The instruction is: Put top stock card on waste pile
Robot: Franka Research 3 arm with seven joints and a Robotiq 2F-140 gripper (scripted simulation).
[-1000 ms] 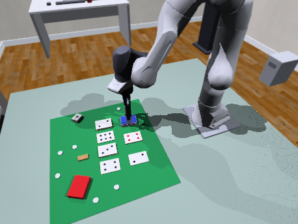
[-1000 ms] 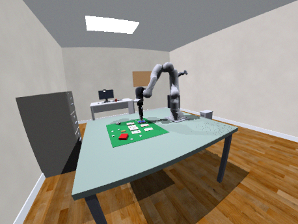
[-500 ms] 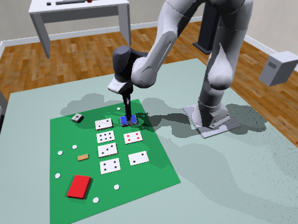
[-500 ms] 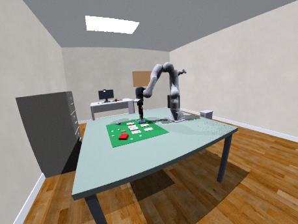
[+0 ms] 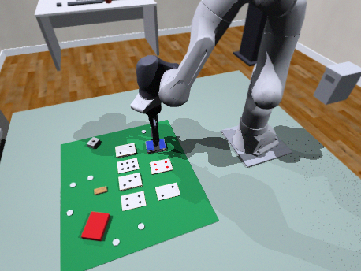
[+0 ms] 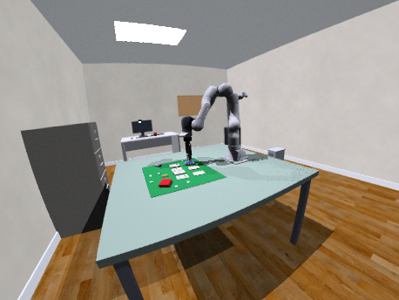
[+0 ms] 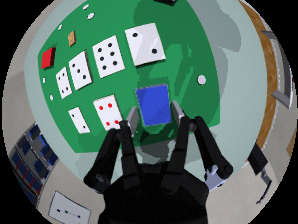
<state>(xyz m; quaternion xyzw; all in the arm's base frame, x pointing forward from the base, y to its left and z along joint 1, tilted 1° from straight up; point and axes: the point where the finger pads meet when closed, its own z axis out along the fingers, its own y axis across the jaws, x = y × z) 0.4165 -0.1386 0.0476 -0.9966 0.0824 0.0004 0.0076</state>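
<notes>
Right now the white card is 140 mm ahead of my hand, 50 mm below it and 30 mm to the right of it. Round my hand: green mat 160 mm ahead, 120 mm to the left, 70 mm below; then grey block 270 mm ahead, 130 mm to the right, 40 mm below; then red box 310 mm ahead, 290 mm to the left, 50 mm below.
</notes>
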